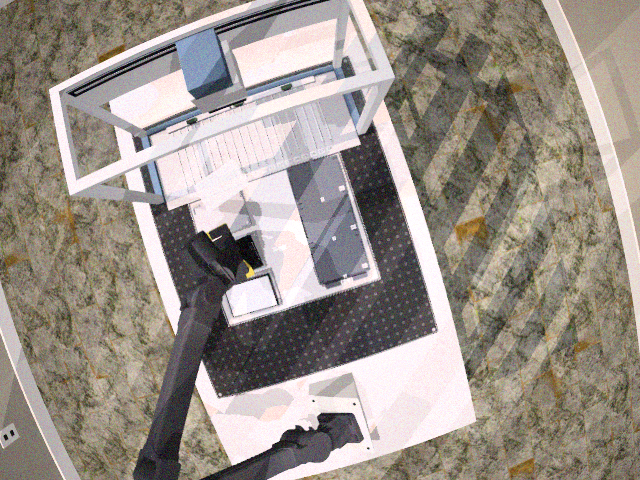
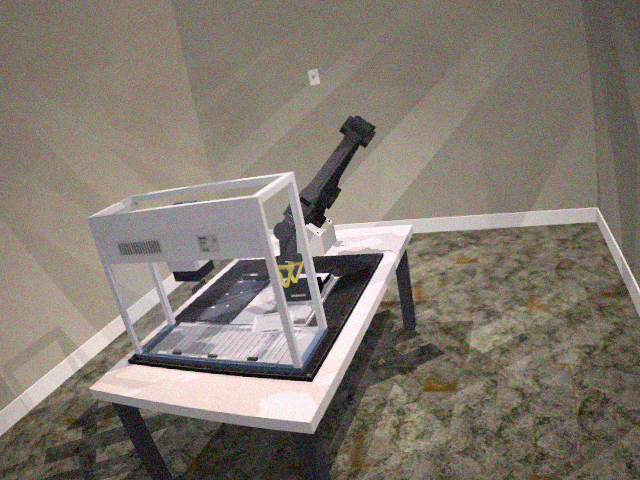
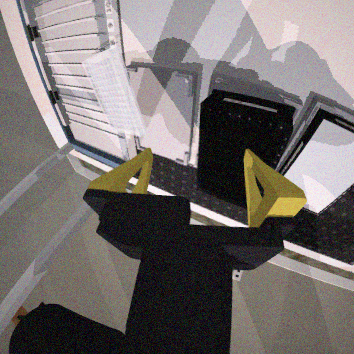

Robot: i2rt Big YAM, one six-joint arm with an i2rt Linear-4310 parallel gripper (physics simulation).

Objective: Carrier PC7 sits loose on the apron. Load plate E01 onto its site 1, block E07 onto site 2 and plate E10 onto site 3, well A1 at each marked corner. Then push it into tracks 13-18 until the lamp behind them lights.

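Frame: origin at the arm's base, x ahead, y left, z up, level; centimetres.
Seen in the pictures: gripper, fingertip midpoint: [image 1: 231, 244] [image 2: 290, 285] [image 3: 196, 151]; arm's base, origin of the base link: [image 1: 341, 426].
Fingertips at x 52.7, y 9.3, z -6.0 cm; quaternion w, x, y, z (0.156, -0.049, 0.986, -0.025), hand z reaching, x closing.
Note:
Pixels of each thing's top centre, then the offset from my fingertips to it. "*": a spot on its surface instead. Level surfaces: height alone.
- long dark grey carrier, middle of its top: [image 1: 329, 220] [image 2: 234, 293] dx -3.1, dy -24.4, dz -4.1 cm
- white well plate, middle of its top: [image 3: 106, 99] [image 1: 219, 184] dx +15.5, dy -1.5, dz -3.9 cm
- nest, surface spot: [image 3: 196, 100] * dx +2.9, dy -2.1, dz -7.1 cm
- black block, middle of its top: [image 3: 232, 168] [image 1: 231, 261] [image 2: 300, 282] dx -3.9, dy +1.7, dz -1.2 cm
- white-topped plate with a dark rim, middle of its top: [image 3: 321, 175] [image 1: 250, 296] [image 2: 310, 278] dx -14.1, dy +1.1, dz -4.5 cm
- blue head, surface spot: [image 1: 204, 62] * dx +29.8, dy -13.4, dz +38.9 cm
- black dotted mat, its level: dz -7.1 cm
The long dark grey carrier [image 1: 330, 222] [image 2: 235, 291] lies on the pale apron, with small white corner pieces and no plate on it. A white well plate [image 1: 219, 183] [image 3: 115, 95] [image 2: 267, 322] lies askew across the track deck's front edge and a nest [image 1: 251, 214] [image 3: 196, 100]. A black block [image 1: 251, 250] [image 3: 245, 145] [image 2: 298, 291] stands in the middle nest. A white-topped plate with a dark rim [image 1: 253, 295] [image 3: 325, 160] sits in the nearest nest. My gripper [image 1: 230, 253] [image 2: 290, 281] [image 3: 196, 151] is open and empty, above the black block's side. Labels and A1 marks are unreadable.
The grooved track deck [image 1: 258, 134] [image 2: 237, 341] lies under a white frame [image 1: 379, 77] [image 2: 279, 289]. A blue head [image 1: 204, 62] hangs from the frame. Small dark green parts [image 1: 286, 87] [image 2: 212, 355] sit behind the tracks. A black dotted mat [image 1: 330, 320] surrounds the apron.

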